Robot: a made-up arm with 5 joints.
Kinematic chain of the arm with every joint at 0, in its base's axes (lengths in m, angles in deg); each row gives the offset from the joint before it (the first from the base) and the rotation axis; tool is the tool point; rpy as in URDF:
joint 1: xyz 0 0 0.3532 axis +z
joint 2: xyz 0 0 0 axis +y
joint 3: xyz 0.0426 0 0.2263 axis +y
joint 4: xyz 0.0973 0 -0.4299 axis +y
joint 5: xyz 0.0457 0 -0.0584 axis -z
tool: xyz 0 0 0 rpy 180 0 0
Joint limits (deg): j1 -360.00..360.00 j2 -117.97..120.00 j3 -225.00..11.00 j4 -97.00..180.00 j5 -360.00..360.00
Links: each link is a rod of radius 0.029 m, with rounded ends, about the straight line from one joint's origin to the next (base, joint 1, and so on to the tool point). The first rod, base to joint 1, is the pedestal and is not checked.
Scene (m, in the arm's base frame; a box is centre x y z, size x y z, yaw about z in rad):
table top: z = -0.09
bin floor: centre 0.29 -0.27 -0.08 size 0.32 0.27 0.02 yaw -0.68
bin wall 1: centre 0.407 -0.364 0 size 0.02 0.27 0.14 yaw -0.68
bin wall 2: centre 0.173 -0.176 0 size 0.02 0.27 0.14 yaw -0.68
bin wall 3: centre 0.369 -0.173 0 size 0.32 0.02 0.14 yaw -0.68
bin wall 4: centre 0.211 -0.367 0 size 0.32 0.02 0.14 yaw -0.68
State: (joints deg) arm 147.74 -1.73 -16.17 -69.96 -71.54
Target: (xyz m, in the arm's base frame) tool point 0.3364 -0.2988 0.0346
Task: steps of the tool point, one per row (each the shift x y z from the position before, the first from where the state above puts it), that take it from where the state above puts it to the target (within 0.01 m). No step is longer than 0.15 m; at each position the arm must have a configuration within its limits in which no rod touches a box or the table.
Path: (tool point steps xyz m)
1: -0.0451 -0.0681 -0.0031
2: -0.0273 -0.0801 -0.0037
3: -0.0066 -0.0872 -0.0042
4: 0.0160 -0.0888 -0.0047
5: 0.0391 -0.0844 -0.0052
6: 0.0607 -0.0740 -0.0058
7: 0.0796 -0.0580 -0.0062
8: 0.0940 -0.0371 -0.0066
9: 0.1028 -0.0126 -0.0072
10: 0.1050 0.0139 -0.0076
11: 0.1004 0.0407 -0.0081
12: 0.0889 0.0658 -0.0084
13: 0.0048 -0.0042 -0.0676
14: -0.0048 0.0042 -0.0720

